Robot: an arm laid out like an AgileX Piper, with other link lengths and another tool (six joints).
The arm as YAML. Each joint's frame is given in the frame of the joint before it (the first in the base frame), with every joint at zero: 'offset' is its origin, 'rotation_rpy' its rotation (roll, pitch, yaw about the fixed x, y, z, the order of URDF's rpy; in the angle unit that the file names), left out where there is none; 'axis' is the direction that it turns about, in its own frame. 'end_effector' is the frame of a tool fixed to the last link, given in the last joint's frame.
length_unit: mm
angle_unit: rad
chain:
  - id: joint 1
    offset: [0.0, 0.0, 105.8]
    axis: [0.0, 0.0, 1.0]
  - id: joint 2
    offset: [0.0, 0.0, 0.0]
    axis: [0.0, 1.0, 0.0]
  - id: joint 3
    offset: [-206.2, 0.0, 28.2]
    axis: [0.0, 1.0, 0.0]
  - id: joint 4
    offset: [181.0, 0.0, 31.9]
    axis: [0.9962, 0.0, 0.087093]
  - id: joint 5
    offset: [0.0, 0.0, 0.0]
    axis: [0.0, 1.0, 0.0]
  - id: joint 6
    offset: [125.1, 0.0, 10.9]
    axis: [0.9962, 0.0, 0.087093]
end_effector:
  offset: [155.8, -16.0, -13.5]
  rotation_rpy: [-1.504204, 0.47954, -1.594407]
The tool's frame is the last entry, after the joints.
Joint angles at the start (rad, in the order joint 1, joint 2, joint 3, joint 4, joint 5, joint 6):
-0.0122, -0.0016, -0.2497, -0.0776, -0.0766, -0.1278
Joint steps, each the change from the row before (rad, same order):
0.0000, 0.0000, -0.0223, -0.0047, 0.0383, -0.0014
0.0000, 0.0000, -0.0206, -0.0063, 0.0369, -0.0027
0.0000, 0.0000, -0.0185, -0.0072, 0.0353, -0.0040
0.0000, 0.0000, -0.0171, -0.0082, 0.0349, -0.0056
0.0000, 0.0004, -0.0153, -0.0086, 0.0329, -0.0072
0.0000, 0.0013, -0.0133, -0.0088, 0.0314, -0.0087
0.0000, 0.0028, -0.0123, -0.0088, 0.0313, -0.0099
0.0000, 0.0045, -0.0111, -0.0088, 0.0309, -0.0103
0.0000, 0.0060, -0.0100, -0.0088, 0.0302, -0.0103
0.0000, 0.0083, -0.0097, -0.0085, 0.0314, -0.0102
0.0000, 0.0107, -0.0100, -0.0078, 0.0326, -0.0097
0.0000, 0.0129, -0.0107, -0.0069, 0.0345, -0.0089
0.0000, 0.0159, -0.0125, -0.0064, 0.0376, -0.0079
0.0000, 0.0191, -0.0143, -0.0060, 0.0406, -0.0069
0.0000, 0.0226, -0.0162, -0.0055, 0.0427, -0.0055
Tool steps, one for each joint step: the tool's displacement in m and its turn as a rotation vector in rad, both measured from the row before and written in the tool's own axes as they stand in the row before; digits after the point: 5 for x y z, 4 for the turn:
0.00098, -0.00004, -0.00049, -0.0142, 0.0069, -0.0071
0.00120, 0.00025, -0.00063, -0.0143, 0.0071, -0.0099
0.00146, 0.00069, -0.00073, -0.0146, 0.0074, -0.0121
0.00177, 0.00111, -0.00082, -0.0153, 0.0079, -0.0147
0.00197, 0.00143, -0.00082, -0.0154, 0.0081, -0.0166
0.00224, 0.00211, -0.00074, -0.0166, 0.0085, -0.0183
0.00251, 0.00290, -0.00062, -0.0189, 0.0091, -0.0196
0.00272, 0.00377, -0.00046, -0.0213, 0.0096, -0.0201
0.00285, 0.00447, -0.00029, -0.0232, 0.0099, -0.0202
0.00305, 0.00553, -0.00010, -0.0270, 0.0105, -0.0201
0.00313, 0.00638, 0.00008, -0.0304, 0.0109, -0.0191
0.00318, 0.00719, 0.00020, -0.0339, 0.0113, -0.0177
0.00330, 0.00801, 0.00032, -0.0383, 0.0119, -0.0165
0.00341, 0.00882, 0.00045, -0.0427, 0.0125, -0.0154
0.00342, 0.00942, 0.00061, -0.0465, 0.0129, -0.0139

